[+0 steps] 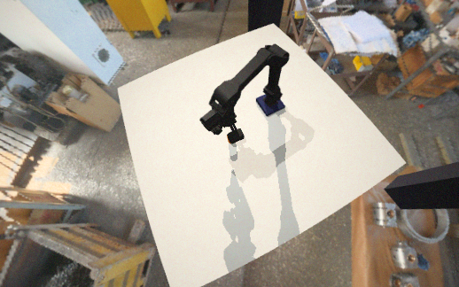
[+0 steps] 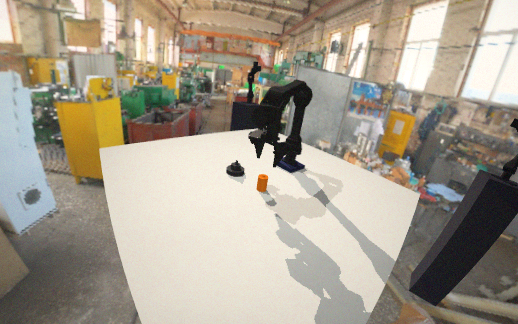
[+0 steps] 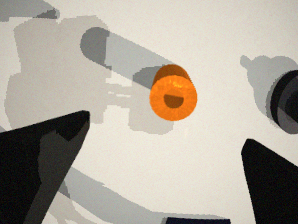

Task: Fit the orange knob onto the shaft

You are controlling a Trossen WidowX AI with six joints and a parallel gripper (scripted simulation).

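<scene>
Right now my gripper tip is 9 cm above the orange knob. Also, from my gripper tip: pedestal (1 cm behind, 18 cm to the right, 9 cm below).
</scene>
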